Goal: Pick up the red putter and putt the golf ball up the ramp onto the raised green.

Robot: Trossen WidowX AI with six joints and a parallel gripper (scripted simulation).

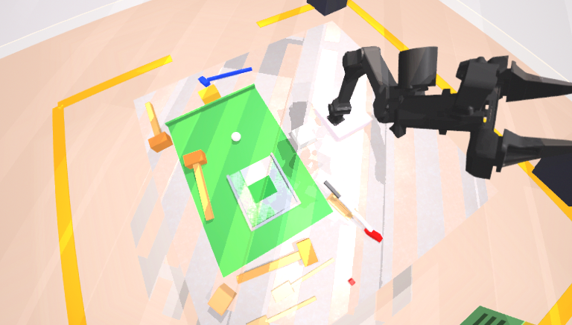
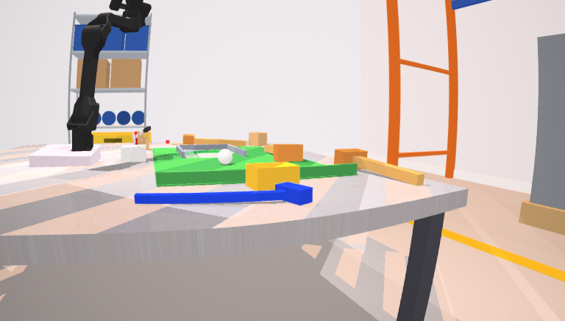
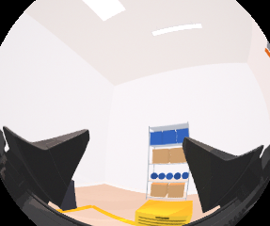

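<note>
Right now my gripper tip is 11 cm short of the wooden stand, 7 cm to the left of it and 63 cm above it. The rest, counted from my gripper tip: white block: 6 cm ahead, 40 cm to the right, 64 cm below; red putter: 10 cm ahead, 3 cm to the right, 60 cm below; small red cube: 26 cm ahead, 16 cm to the left, 65 cm below.
</note>
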